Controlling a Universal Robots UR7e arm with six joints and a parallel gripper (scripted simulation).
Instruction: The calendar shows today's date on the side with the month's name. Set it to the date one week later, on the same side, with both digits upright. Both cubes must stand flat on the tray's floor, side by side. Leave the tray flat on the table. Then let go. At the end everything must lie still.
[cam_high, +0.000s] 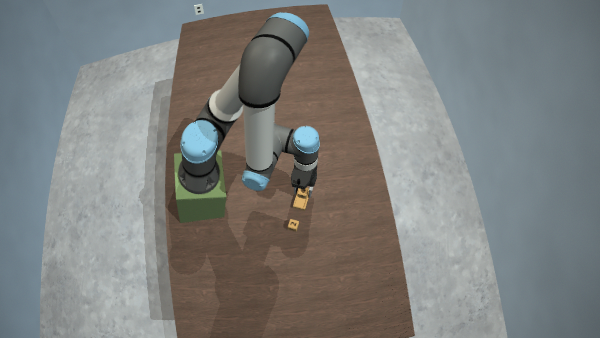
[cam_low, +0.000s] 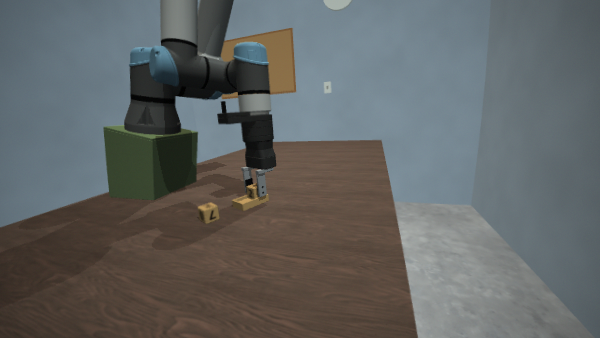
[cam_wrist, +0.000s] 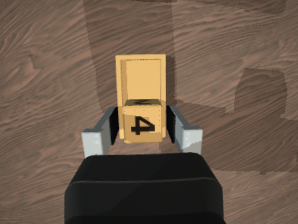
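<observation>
Right now my hand is 10 mm above the wooden cube. Also, from my hand: wooden calendar tray (30 mm below, 20 mm to the right).
</observation>
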